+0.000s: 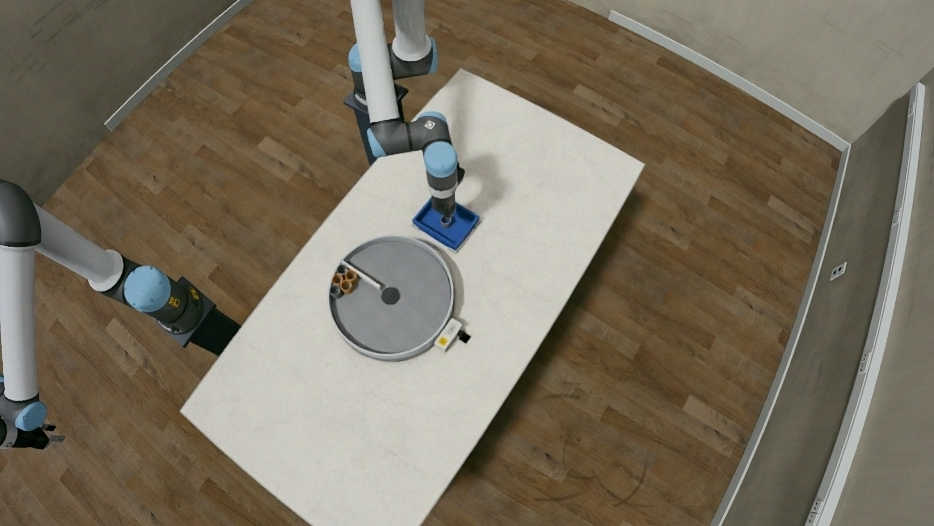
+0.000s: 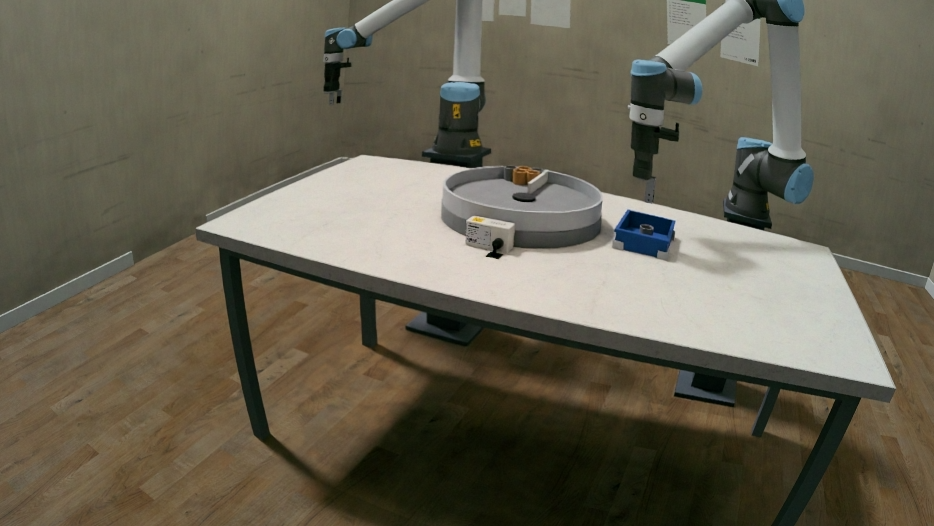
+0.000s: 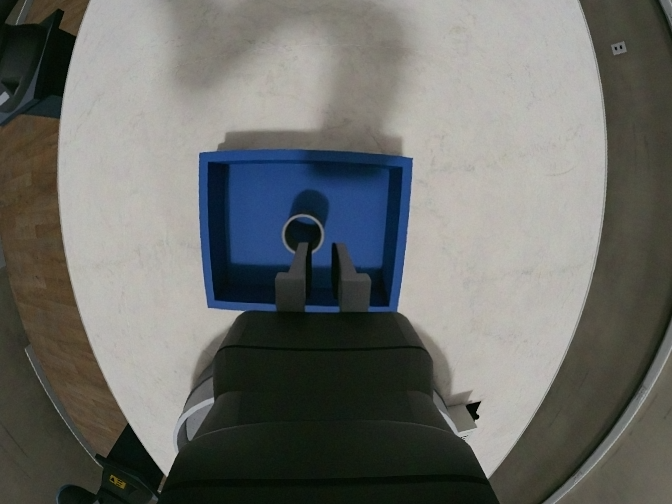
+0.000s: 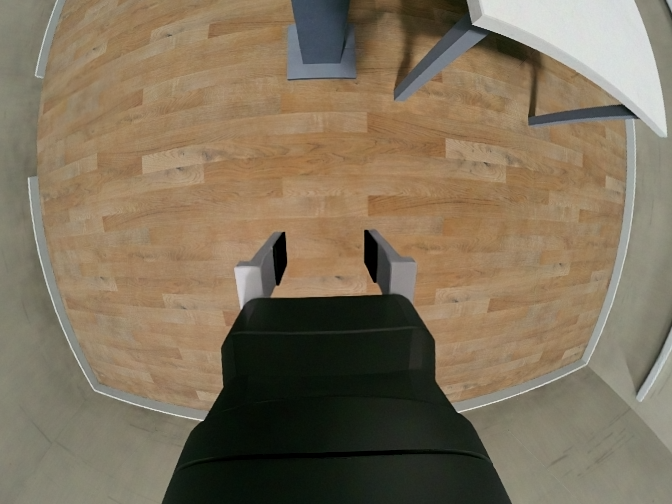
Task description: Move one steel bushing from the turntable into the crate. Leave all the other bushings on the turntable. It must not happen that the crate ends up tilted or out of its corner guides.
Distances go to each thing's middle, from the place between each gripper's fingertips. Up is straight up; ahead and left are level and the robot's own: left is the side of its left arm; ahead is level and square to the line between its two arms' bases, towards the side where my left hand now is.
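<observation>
Blue crate [image 2: 634,242]: 11 cm below my left hand [image 2: 648,202], 2 cm behind it. Turntable [image 2: 497,192]: 8 cm below my left hand, 34 cm to the right of it.
Turntable: 120 mm below my right hand, 1110 mm to the left of it, 620 mm ahead of it.
</observation>
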